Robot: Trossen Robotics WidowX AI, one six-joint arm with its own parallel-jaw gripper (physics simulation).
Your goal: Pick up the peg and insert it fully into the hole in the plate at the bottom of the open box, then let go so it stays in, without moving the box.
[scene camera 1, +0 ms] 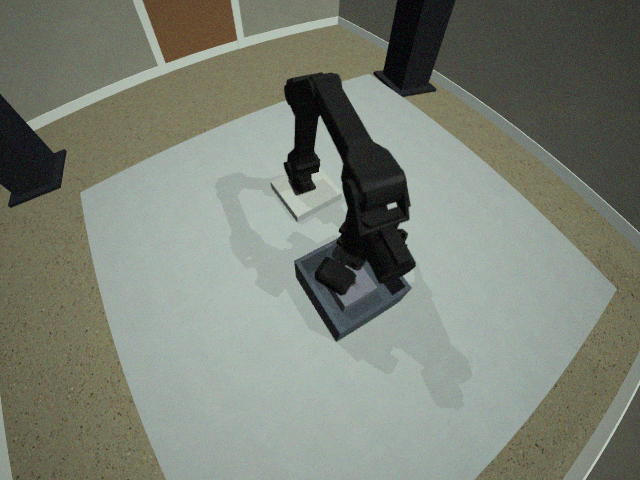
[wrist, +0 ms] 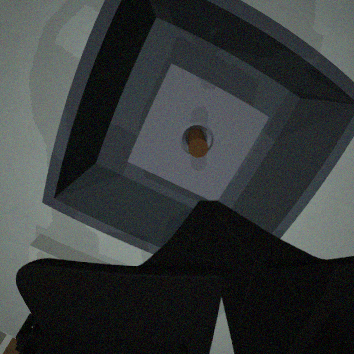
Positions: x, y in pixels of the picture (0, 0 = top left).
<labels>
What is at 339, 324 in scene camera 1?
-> A grey box.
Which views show the gripper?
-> Scene camera 1 and the wrist view: all of them.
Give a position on a light grey plate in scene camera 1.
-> At 363, 287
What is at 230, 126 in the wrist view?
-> A light grey plate.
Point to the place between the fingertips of the gripper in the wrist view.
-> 206, 209
</labels>
